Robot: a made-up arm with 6 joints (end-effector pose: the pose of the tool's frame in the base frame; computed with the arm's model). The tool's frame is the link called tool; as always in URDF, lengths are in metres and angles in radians. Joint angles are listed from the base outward.
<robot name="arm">
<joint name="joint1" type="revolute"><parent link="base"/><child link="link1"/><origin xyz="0 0 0.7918" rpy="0 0 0"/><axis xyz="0 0 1"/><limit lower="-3.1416" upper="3.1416" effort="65" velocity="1.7"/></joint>
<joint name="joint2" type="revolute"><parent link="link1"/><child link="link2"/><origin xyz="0.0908 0 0" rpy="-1.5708 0 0"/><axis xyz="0 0 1"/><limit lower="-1.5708" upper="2.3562" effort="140" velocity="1.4"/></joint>
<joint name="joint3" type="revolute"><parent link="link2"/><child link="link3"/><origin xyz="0 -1.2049 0" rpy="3.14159 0 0"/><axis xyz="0 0 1"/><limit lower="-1.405" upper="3.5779" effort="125" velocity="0.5"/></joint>
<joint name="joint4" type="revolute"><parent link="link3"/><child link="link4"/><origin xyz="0 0.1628 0" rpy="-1.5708 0 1.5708"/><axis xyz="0 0 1"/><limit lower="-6.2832" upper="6.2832" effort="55" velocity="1.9"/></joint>
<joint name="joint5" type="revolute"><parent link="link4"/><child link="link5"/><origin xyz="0 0 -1.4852" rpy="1.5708 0 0"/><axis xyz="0 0 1"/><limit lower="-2.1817" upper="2.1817" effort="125" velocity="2.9"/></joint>
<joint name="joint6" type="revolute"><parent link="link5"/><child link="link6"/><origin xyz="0 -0.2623 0" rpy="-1.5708 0 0"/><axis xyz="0 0 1"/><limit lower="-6.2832" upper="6.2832" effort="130" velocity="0.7"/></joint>
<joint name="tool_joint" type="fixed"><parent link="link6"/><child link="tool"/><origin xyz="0 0 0" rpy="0 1.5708 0"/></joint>
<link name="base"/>
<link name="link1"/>
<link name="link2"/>
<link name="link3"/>
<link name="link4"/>
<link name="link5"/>
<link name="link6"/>
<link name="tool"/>
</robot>
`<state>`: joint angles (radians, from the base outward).
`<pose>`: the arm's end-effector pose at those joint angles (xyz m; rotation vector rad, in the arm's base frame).
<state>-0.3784 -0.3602 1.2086 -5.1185 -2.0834 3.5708</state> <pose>-0.4527 -0.0460 3.2761 -2.2111 1.9183 0.9962</pose>
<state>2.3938 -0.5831 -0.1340 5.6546 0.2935 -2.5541</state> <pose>-0.6252 0.6408 2.7534 -1.0839 -2.2113 -0.2289</pose>
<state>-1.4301 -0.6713 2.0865 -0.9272 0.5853 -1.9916</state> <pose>-0.4418 2.2928 2.1416 -0.1748 -0.3430 2.1473</pose>
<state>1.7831 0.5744 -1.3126 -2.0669 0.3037 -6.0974</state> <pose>-0.0010 0.3323 0.1149 -0.2396 1.1761 -0.3191</pose>
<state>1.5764 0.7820 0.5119 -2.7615 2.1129 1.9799</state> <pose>0.0709 2.2290 1.2423 -0.9098 1.2312 -0.4042</pose>
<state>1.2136 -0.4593 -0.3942 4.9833 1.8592 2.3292</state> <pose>0.5589 0.8046 2.1932 -0.6697 -0.0177 -0.7208</pose>
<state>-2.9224 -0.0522 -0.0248 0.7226 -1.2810 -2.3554</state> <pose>-1.5864 -0.1831 2.0121 -0.1822 1.4053 1.4601</pose>
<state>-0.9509 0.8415 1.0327 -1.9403 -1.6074 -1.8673</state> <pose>1.5869 -1.8025 2.1279 -2.7092 -1.0596 -0.4462</pose>
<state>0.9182 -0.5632 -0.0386 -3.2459 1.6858 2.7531</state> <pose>0.4370 0.6165 2.4560 -0.1680 1.2456 0.6697</pose>
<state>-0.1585 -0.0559 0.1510 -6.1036 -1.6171 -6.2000</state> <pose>1.4586 -0.2805 2.2045 -0.0761 1.4265 -0.2266</pose>
